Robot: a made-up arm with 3 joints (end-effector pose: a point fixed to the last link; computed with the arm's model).
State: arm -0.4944 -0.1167 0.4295
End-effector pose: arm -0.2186 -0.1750 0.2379 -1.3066 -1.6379 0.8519
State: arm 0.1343 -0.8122 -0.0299
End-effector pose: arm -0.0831 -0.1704 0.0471 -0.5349 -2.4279 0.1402
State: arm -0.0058 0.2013 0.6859
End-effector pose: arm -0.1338 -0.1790 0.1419 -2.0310 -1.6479 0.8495
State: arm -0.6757 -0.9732 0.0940
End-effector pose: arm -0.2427 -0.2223 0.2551 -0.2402 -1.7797 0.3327
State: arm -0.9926 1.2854 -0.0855
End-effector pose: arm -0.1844 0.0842 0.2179 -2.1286 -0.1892 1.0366
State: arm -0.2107 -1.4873 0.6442
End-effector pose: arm 0.0601 -0.2957 0.0357 -0.0757 -2.8279 0.3823
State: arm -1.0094 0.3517 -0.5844
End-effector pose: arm -0.1714 0.1613 0.3780 -1.2994 -0.6859 0.2381
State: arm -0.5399 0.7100 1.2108
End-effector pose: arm -0.1906 -0.1371 0.4487 -1.8292 -0.6480 2.0388
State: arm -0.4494 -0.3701 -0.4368
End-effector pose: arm -0.2489 -0.0004 0.2925 -0.6916 -1.4749 0.0048
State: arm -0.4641 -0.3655 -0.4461
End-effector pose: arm -0.2498 0.0024 0.2994 -0.6905 -1.4546 0.0028
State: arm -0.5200 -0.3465 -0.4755
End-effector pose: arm -0.2515 0.0123 0.3245 -0.6918 -1.3803 0.0001
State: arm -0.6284 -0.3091 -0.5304
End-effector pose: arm -0.2494 0.0312 0.3719 -0.6984 -1.2381 -0.0029
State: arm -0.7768 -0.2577 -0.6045
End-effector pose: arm -0.2353 0.0566 0.4332 -0.7138 -1.0462 -0.0046
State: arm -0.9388 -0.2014 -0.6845
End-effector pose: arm -0.2071 0.0836 0.4928 -0.7380 -0.8405 -0.0030
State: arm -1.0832 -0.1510 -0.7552
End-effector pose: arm -0.1726 0.1070 0.5372 -0.7657 -0.6608 0.0019
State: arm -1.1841 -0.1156 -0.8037
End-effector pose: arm -0.1447 0.1228 0.5625 -0.7884 -0.5378 0.0082
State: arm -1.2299 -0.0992 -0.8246
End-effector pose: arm -0.1315 0.1297 0.5722 -0.8000 -0.4831 0.0127
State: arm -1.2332 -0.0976 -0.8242
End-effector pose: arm -0.1309 0.1300 0.5726 -0.8015 -0.4801 0.0148
